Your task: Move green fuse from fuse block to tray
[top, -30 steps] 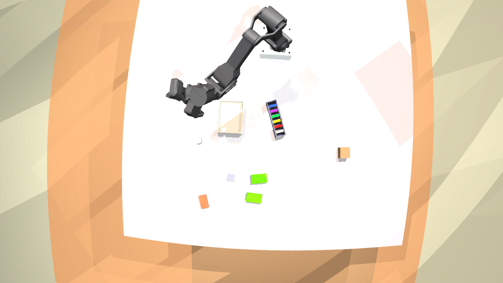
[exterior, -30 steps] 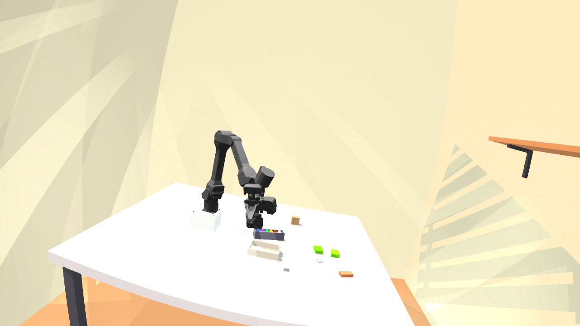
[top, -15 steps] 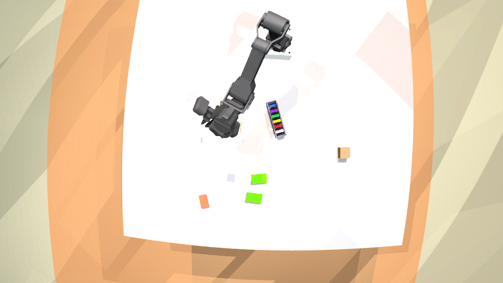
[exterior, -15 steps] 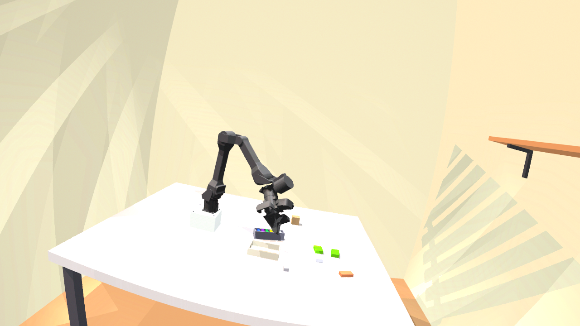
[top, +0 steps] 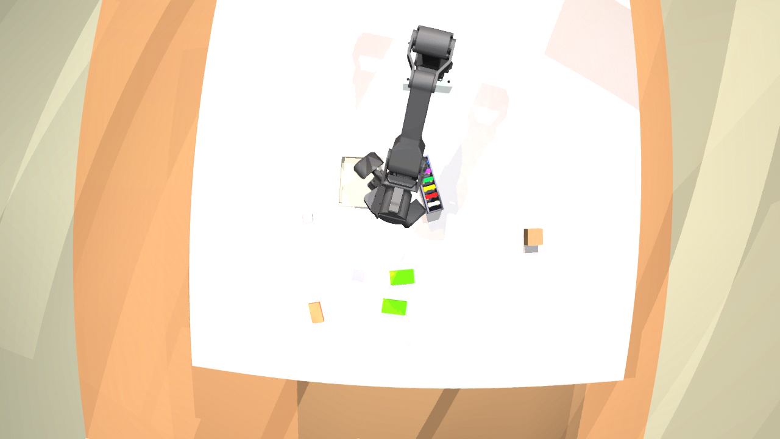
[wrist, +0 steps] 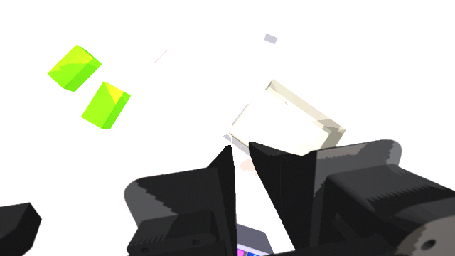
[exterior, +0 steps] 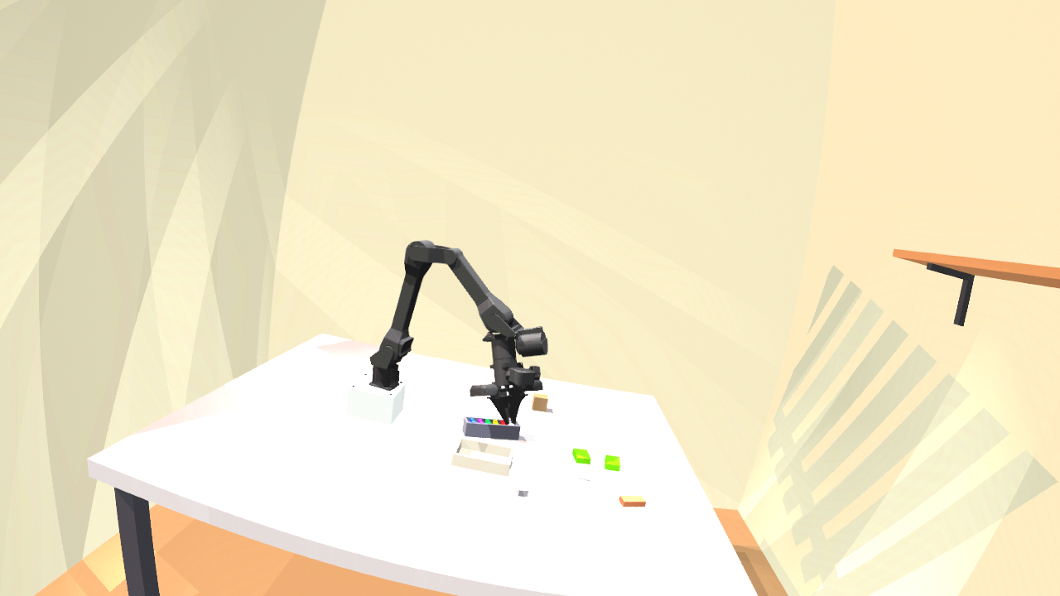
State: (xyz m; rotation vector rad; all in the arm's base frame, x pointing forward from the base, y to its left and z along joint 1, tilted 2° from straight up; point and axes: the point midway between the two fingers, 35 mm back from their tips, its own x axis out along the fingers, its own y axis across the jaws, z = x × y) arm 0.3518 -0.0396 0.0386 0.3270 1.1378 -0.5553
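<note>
The green fuse lies 100 mm to the left of my gripper tip, 80 mm behind it and 60 mm below it. From my gripper tip the other things lie so: pale tray 80 mm below, 70 mm to the right, 40 mm behind.
</note>
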